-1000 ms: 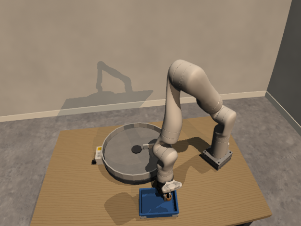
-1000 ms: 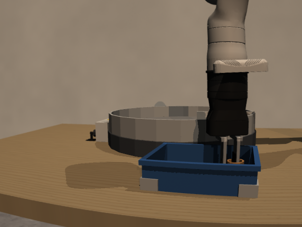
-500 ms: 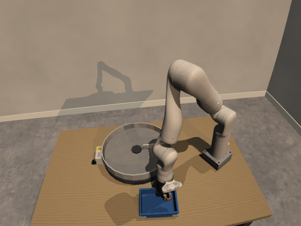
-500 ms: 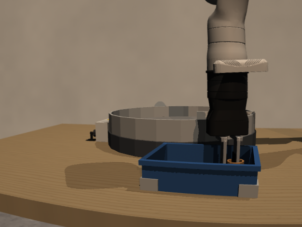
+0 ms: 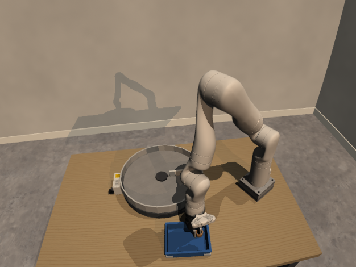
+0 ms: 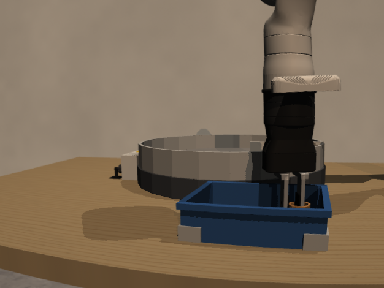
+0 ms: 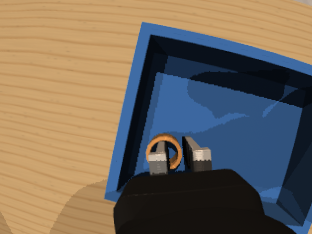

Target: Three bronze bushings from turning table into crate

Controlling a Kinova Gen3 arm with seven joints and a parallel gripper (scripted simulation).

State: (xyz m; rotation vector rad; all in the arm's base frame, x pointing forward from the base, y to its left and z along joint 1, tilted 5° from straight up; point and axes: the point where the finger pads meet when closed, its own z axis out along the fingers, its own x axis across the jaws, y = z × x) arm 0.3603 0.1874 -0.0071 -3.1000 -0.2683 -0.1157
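The blue crate is 5 cm ahead of my hand and 2 cm to the left of it. From my hand the other things lie so: round grey turning table: 34 cm to the right, 11 cm ahead, 2 cm above.
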